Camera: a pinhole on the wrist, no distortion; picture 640 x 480 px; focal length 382.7 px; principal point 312.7 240.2 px. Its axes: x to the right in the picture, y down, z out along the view. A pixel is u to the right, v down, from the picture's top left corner.
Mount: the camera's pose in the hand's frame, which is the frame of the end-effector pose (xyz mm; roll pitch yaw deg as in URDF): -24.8 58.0 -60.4 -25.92 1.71 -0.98
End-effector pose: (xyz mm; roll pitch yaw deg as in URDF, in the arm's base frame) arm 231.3 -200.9 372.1 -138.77 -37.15 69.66
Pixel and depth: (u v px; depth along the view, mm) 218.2 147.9 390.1
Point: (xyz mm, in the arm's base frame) 170.2 -46.4 30.2
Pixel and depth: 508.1 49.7 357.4
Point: 167.9 149.6 248.0
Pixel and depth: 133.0 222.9 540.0
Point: 188.3 -73.8 -195.6
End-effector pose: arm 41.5 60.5 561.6 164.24 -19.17 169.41
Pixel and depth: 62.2 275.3 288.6
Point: 236.0 284.1 373.3
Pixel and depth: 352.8 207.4 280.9
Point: 17.6 275.9 423.5
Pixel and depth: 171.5 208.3 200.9
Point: 128.0 209.3 447.3
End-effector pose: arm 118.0 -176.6 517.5 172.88 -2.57 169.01
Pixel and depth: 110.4 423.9 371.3
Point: 392.4 183.5 356.1
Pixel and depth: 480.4 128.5 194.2
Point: 67.4 -58.2 396.5
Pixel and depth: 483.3 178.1 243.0
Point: 49.3 -13.4 366.8
